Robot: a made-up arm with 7 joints.
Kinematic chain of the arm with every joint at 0, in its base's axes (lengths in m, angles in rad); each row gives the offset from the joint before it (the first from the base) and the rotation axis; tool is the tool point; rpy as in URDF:
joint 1: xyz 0 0 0.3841 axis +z
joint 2: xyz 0 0 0 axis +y
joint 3: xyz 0 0 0.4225 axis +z
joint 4: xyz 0.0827 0 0 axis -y
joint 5: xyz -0.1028 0 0.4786 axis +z
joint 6: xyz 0 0 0 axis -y
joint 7: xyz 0.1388 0 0 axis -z
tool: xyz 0 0 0 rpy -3.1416 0 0
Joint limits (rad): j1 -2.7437..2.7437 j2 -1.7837..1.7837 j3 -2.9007..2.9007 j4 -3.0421..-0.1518 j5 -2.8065..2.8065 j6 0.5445..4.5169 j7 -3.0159..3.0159
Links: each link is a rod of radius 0.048 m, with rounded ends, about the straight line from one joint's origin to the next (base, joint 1, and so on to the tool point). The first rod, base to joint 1, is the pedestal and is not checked.
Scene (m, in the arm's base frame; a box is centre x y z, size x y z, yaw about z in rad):
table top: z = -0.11
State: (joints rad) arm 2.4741 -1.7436 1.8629 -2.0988 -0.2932 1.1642 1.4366
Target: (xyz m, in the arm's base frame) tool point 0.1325 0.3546 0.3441
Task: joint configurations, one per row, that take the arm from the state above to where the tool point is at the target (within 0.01 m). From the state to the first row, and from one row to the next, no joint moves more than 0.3 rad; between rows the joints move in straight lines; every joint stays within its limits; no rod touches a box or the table.
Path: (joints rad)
1: 2.2032 -1.7481 1.8548 -2.1777 -0.2939 1.1878 1.4366
2: 1.9323 -1.7525 1.8467 -2.2566 -0.2946 1.2115 1.4366
3: 1.6613 -1.7570 1.8386 -2.3355 -0.2953 1.2351 1.4366
4: 1.3904 -1.7614 1.8304 -2.4145 -0.2960 1.2587 1.4366
5: 1.1195 -1.7659 1.8223 -2.4934 -0.2967 1.2824 1.4366
6: 0.8486 -1.7703 1.8142 -2.5723 -0.2974 1.3060 1.4366
7: 0.5777 -1.7748 1.8061 -2.6512 -0.2981 1.3296 1.4366
8: 0.3068 -1.7792 1.7980 -2.7301 -0.2988 1.3533 1.4366
9: 0.0358 -1.7837 1.7899 -2.8090 -0.2995 1.3769 1.4366

